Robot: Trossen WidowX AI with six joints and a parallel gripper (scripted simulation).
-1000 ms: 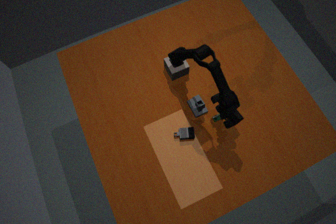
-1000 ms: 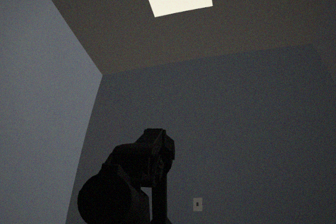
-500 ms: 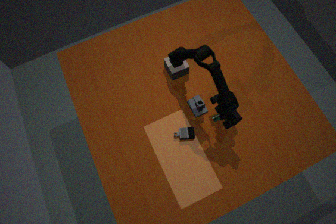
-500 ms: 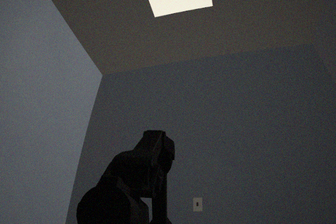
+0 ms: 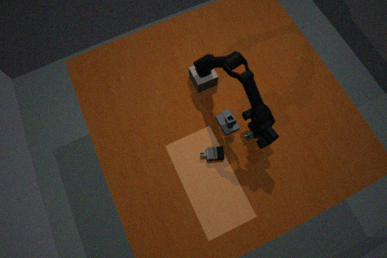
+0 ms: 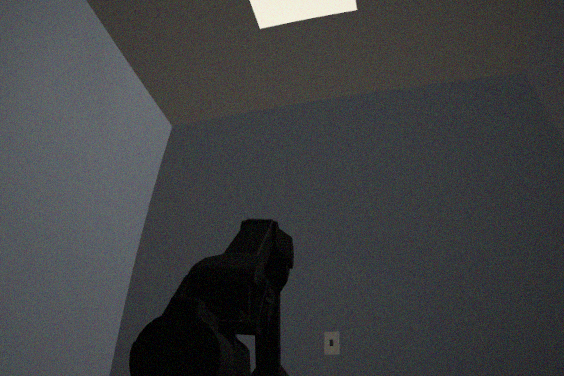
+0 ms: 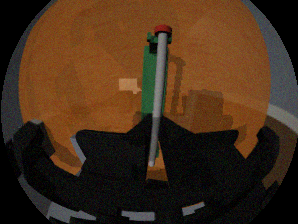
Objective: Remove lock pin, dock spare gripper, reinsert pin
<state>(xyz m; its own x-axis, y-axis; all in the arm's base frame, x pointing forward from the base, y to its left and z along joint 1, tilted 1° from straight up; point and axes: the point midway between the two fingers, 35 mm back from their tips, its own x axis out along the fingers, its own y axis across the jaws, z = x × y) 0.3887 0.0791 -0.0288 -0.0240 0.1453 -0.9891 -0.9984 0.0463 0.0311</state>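
Right now the flat green strip is 20 mm to the left of my gripper tip. Also, from my gripper tip: spare gripper (240 mm to the right); grey mount (110 mm behind, 90 mm to the right, 30 mm above).
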